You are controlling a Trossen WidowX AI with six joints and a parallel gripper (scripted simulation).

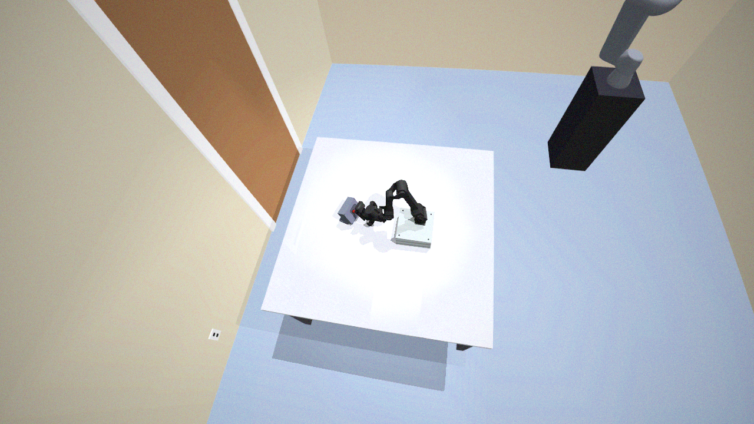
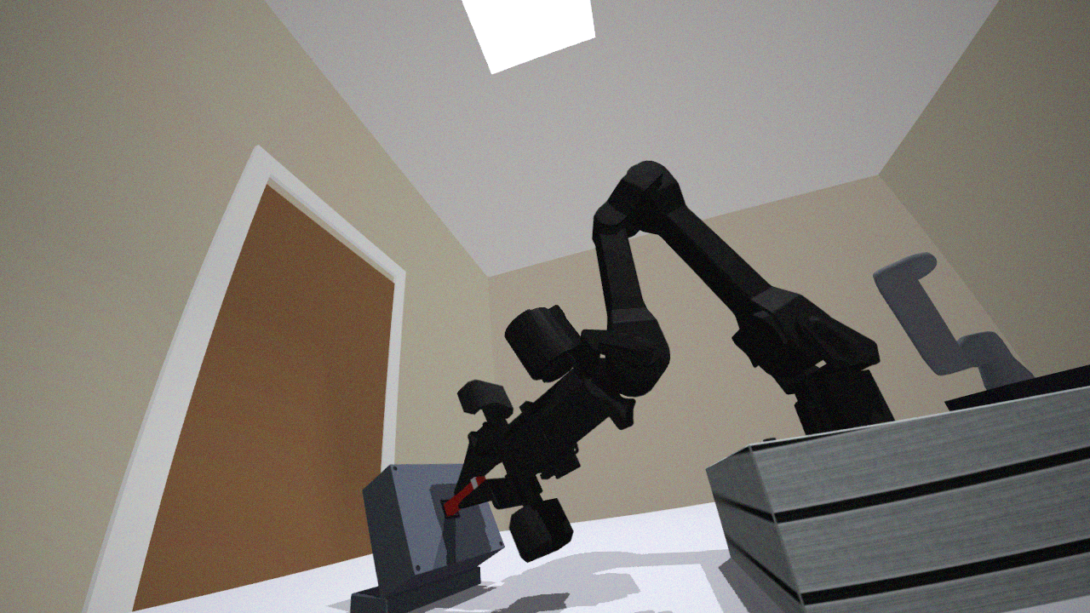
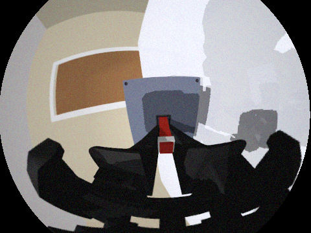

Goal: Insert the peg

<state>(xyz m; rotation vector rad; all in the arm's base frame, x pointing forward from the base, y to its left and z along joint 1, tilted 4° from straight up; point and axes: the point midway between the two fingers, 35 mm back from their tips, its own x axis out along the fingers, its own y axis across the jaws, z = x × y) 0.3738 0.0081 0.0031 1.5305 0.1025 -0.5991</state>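
Right now the red peg is 1 cm behind my gripper tip and 1 cm above it. The rest, counted from my gripper tip: sloped panel: 4 cm ahead, 1 cm to the right, 2 cm below.
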